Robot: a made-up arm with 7 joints.
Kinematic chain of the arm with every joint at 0, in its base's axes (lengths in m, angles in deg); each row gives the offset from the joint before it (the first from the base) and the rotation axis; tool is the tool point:
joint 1: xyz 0 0 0.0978 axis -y
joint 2: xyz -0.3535 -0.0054 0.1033 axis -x
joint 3: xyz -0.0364 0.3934 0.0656 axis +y
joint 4: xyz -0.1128 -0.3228 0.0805 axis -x
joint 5: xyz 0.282 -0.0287 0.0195 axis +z
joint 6: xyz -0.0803 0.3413 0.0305 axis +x
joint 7: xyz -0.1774 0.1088 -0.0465 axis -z
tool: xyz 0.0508 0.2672 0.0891
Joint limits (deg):
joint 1: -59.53..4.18
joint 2: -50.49..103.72
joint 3: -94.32..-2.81
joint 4: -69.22..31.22
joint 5: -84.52..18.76
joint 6: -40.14..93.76
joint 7: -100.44..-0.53
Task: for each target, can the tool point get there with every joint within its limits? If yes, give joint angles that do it. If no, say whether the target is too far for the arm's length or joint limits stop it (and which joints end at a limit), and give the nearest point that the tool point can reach.
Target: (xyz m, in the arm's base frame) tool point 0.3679 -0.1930 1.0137
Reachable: yes | joints -29.95 -36.89 -17.77 -25.51 -55.18 49.90 -14.26
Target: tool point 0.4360 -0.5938 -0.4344
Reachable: no: joint limits stop it (at a limit: joint 1, joint 2, joint 3, joint 4) | nearest point 0.2353 -0.3356 -0.3051 | short by 0.352 m
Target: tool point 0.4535 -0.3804 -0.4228
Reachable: no: joint limits stop it (at a limit: joint 1, joint 2, joint 3, joint 4) | nearest point 0.3082 -0.2552 -0.3232 | short by 0.216 m
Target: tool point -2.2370 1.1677 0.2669
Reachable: no: too far | nearest point -1.1667 0.6043 0.2351 | short by 1.210 m
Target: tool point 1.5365 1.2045 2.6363
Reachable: no: too far | nearest point 0.4790 0.4206 1.2288 | short by 1.927 m
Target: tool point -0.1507 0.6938 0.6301
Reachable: yes | joints -54.40 -23.29 -84.80 1.32 -3.76 -11.68 -67.58
